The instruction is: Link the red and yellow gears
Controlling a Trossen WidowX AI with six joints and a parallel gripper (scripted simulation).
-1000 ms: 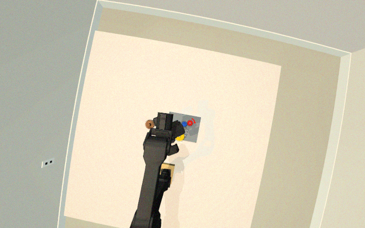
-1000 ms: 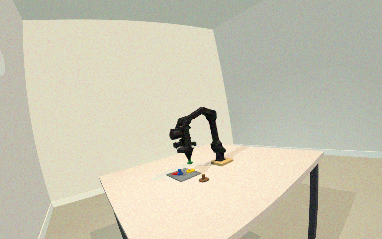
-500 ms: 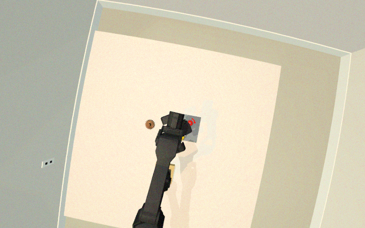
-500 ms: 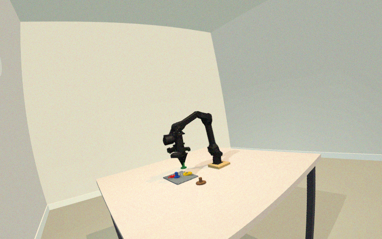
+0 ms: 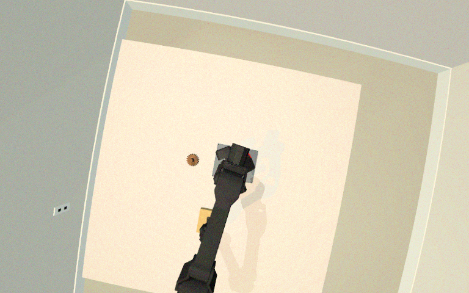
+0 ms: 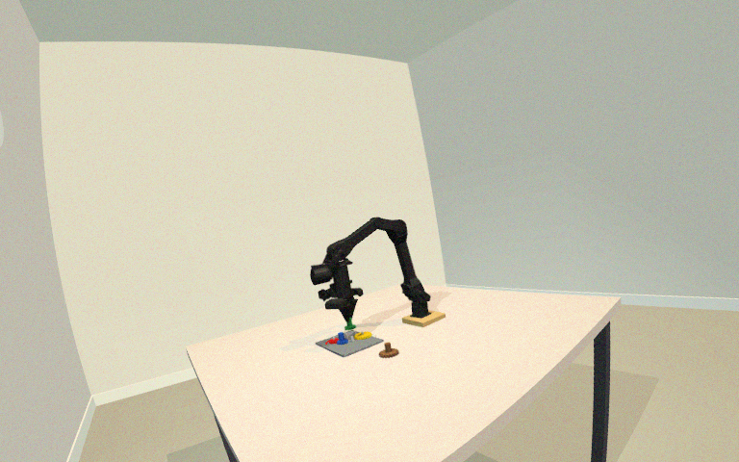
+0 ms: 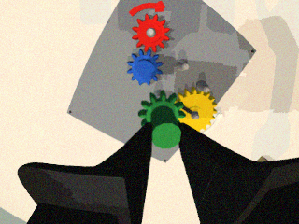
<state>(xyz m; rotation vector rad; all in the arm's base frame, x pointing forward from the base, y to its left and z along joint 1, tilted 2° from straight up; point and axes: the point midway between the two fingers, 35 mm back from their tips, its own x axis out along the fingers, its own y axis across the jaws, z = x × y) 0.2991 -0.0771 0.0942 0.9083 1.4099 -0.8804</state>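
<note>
My gripper tip is now 1 cm above the green gear. The rest, counted from my gripper tip: yellow gear (7 cm below, 5 cm behind); red gear (7 cm below, 6 cm to the right, 4 cm ahead); blue gear (6 cm below, 3 cm ahead, 2 cm to the right).
</note>
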